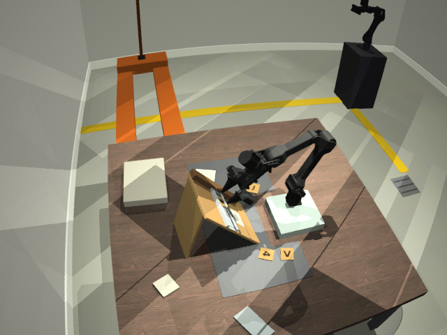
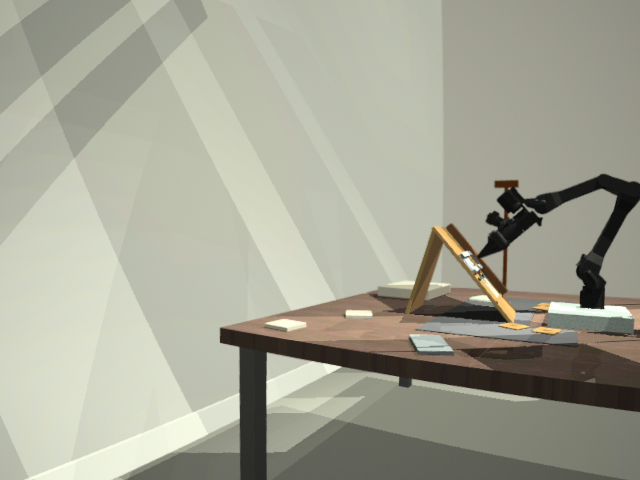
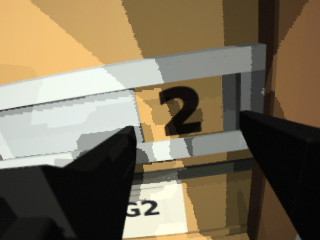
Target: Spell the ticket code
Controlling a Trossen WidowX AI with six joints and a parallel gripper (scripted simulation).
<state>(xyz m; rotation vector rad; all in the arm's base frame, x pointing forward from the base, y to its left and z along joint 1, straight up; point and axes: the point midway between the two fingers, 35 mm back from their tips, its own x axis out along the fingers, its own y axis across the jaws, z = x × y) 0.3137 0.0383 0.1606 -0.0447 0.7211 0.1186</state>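
Now: the white ticket 9 cm below my gripper tip, 4 cm to the left of it and 4 cm behind it. Also, from my gripper tip: white card (30 cm to the right, 17 cm below, 3 cm ahead); cream box (33 cm ahead, 30 cm to the right, 16 cm below); grey mat (18 cm below, 14 cm behind, 1 cm to the right).
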